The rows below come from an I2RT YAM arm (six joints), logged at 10 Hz.
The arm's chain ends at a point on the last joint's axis. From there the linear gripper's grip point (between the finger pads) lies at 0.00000 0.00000 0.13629 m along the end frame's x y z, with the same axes.
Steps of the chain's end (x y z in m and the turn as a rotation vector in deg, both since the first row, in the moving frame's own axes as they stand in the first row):
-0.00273, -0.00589, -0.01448, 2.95, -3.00, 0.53
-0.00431, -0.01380, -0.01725, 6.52, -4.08, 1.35
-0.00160, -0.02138, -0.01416, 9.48, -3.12, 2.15
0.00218, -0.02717, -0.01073, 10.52, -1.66, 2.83
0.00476, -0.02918, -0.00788, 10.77, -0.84, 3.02
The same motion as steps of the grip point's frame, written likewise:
-0.00983, -0.01293, -0.01485, 2.95, -3.00, 0.53
-0.01380, -0.02938, -0.01848, 6.52, -4.08, 1.35
-0.00856, -0.04395, -0.01622, 9.48, -3.12, 2.15
-0.00113, -0.05214, -0.01308, 10.52, -1.66, 2.83
0.00345, -0.05469, -0.01029, 10.77, -0.84, 3.02

